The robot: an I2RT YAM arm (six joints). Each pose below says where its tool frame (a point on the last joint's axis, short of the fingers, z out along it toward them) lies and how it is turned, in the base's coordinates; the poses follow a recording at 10 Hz.
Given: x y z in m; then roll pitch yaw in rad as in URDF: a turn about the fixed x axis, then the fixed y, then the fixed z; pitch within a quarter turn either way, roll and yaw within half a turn.
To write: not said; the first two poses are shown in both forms.
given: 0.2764, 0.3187, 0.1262, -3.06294, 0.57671, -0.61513
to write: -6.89, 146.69, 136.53, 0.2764, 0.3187, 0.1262
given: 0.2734, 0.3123, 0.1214, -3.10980, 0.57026, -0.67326
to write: -2.84, 147.28, 138.05, 0.2734, 0.3123, 0.1214
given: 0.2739, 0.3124, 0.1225, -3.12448, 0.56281, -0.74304
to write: -1.55, 147.74, 135.59, 0.2739, 0.3124, 0.1225
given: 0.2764, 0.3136, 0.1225, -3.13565, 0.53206, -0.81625
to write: -0.58, 149.51, 132.56, 0.2764, 0.3136, 0.1225
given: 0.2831, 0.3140, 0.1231, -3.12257, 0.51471, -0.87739
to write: -1.93, 150.49, 127.52, 0.2831, 0.3140, 0.1231
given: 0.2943, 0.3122, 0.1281, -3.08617, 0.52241, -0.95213
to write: -5.50, 149.92, 119.10, 0.2943, 0.3122, 0.1281
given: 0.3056, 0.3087, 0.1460, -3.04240, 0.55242, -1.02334
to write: -9.13, 147.89, 110.63, 0.3056, 0.3087, 0.1460
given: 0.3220, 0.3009, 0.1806, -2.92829, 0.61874, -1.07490
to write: -16.56, 142.76, 97.94, 0.3220, 0.3009, 0.1806
